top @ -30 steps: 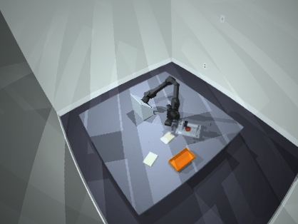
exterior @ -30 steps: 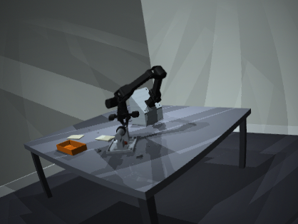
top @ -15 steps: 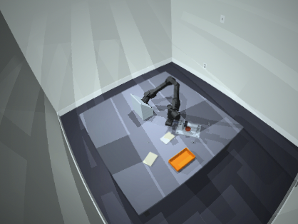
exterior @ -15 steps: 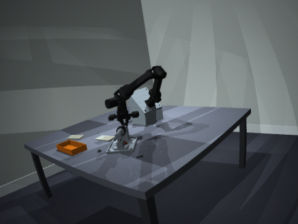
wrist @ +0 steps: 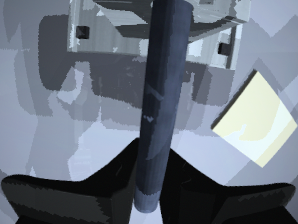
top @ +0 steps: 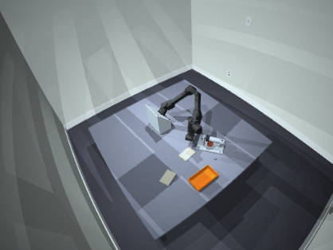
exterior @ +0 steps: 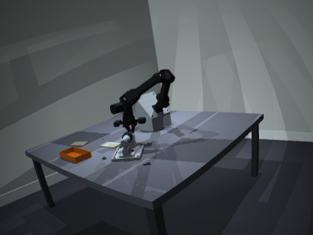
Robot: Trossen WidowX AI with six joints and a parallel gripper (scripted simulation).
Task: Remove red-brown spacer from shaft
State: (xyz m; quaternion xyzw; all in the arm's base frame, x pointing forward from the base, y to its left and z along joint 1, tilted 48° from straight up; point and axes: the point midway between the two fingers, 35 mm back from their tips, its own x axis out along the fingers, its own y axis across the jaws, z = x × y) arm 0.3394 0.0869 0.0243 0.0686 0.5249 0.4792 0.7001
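My gripper tip is 6 cm short of the blue-grey shaft, 5 cm to the right of it and 3 cm below it. Round my gripper tip: red-brown spacer: 14 cm ahead, 10 cm to the left, 3 cm below; then orange tray: 35 cm ahead, 16 cm to the right, 4 cm below.
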